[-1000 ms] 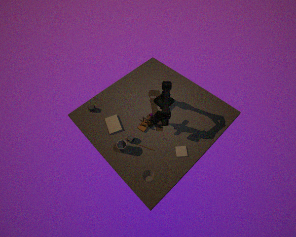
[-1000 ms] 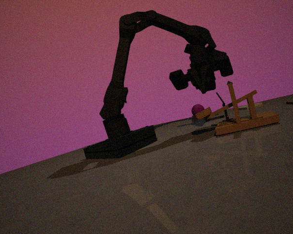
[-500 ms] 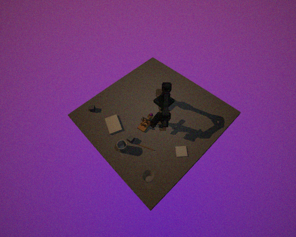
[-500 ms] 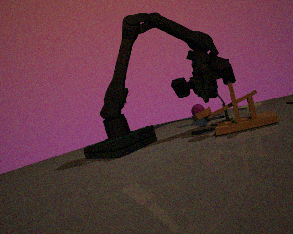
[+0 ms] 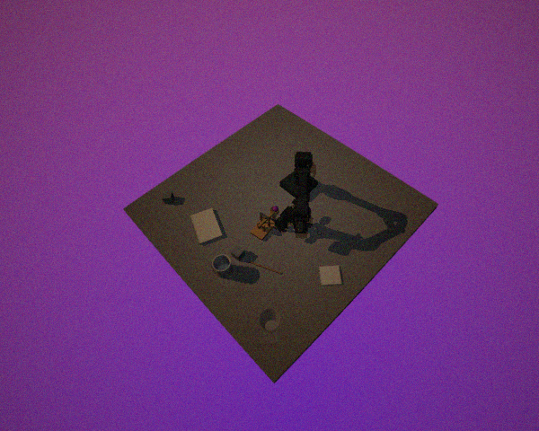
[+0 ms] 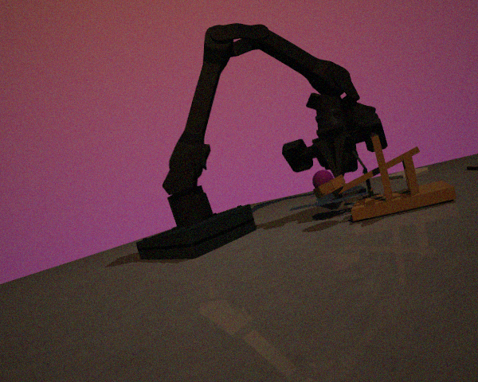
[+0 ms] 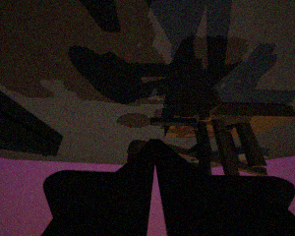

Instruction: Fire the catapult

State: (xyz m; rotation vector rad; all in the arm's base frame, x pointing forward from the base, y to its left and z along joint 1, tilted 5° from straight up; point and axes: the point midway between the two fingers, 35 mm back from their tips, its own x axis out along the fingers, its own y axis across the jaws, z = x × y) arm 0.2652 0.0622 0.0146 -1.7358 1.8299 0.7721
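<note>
Now: gripper tip 40 mm to the left of the ball, 20 mm past it and 10 mm below it. From my gripper tip the other things lie so: orange wooden catapult (60 mm ahead, 30 mm to the right); then thin stick (280 mm ahead, 90 mm to the left, 50 mm below); then pale square tile (390 mm to the left, 140 mm ahead, 50 mm below).
</note>
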